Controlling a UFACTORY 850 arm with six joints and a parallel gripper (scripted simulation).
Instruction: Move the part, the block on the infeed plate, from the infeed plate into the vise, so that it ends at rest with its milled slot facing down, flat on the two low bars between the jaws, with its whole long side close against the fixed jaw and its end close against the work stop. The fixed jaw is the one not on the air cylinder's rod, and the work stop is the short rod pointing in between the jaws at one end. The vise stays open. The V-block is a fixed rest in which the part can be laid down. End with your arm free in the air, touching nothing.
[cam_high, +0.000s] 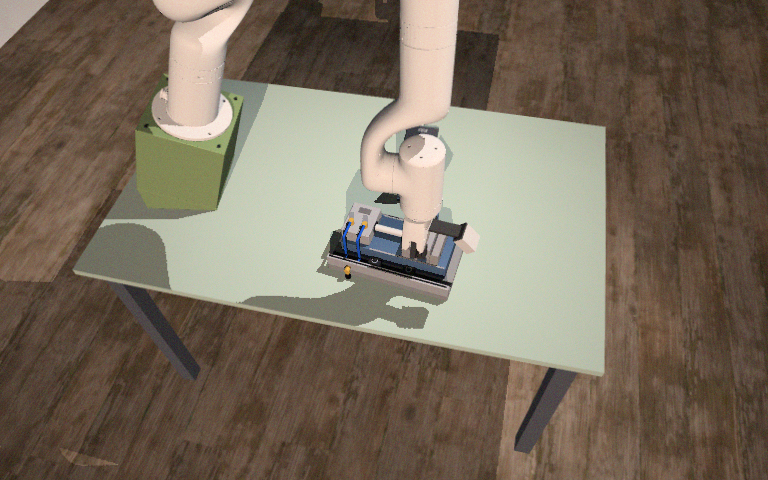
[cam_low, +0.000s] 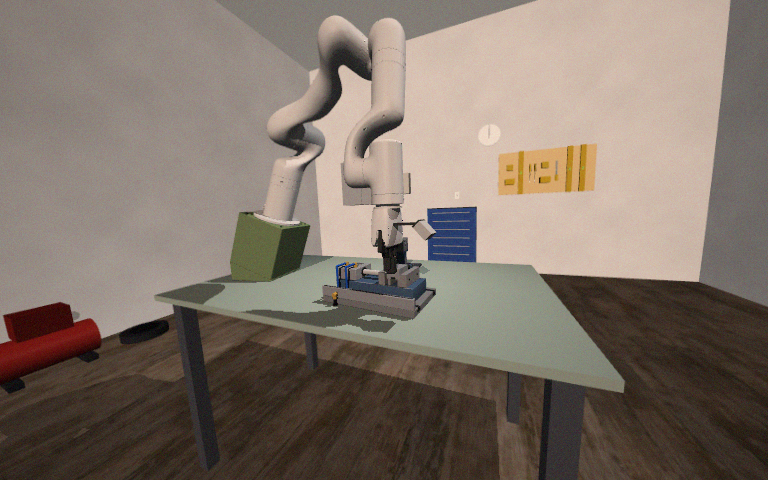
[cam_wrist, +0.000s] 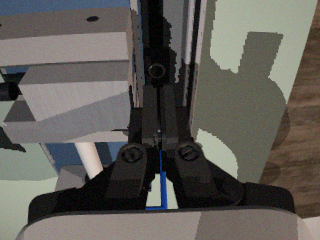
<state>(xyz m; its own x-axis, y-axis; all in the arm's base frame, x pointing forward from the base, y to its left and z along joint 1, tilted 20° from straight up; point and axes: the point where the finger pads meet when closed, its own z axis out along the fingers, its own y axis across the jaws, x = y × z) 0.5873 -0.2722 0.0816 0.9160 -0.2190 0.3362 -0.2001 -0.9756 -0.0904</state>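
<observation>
Now: hand 40 mm to the right of the part, 40 mm above it and 10 mm short of it. Round my hand: fixed jaw 60 mm to the left, 50 mm below, 40 mm ahead; moving jaw 70 mm to the left, 50 mm below, 20 mm behind; work stop 110 mm to the left, 40 mm below, 20 mm ahead.
</observation>
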